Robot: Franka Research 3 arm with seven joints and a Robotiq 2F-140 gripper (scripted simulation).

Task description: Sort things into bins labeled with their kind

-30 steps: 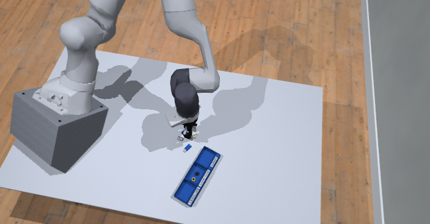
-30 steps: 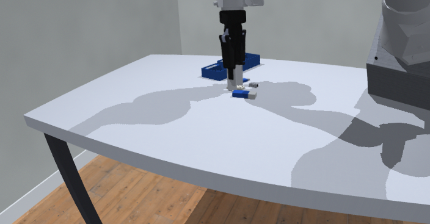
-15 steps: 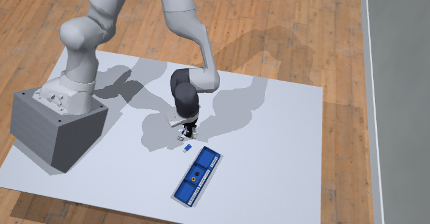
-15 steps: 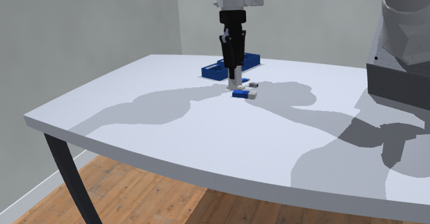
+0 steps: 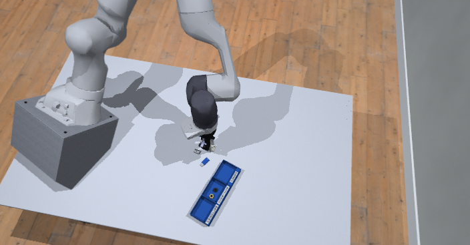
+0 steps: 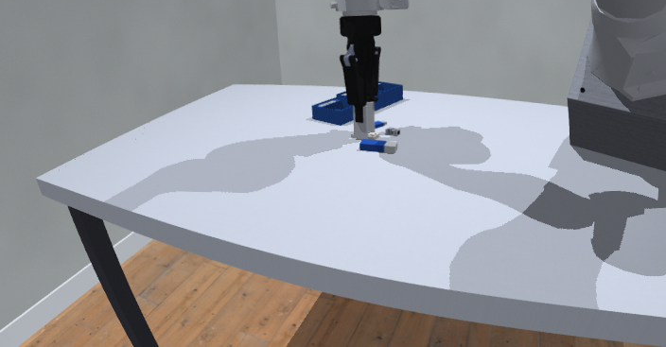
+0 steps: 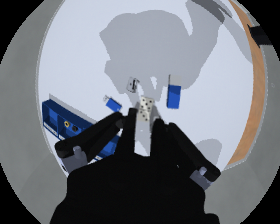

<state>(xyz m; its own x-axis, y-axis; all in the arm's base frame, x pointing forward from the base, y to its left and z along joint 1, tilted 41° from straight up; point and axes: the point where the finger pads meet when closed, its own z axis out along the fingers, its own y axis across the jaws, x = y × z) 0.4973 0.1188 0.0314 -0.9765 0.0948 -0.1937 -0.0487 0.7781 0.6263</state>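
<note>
My gripper is now 50 mm past the grey block, 40 mm to the left of it and 30 mm above it. Also, from my hand: white eraser: 60 mm behind, 40 mm to the left, 30 mm below; then cream domino: 30 mm below; then blue block: 70 mm to the right, 30 mm below.
</note>
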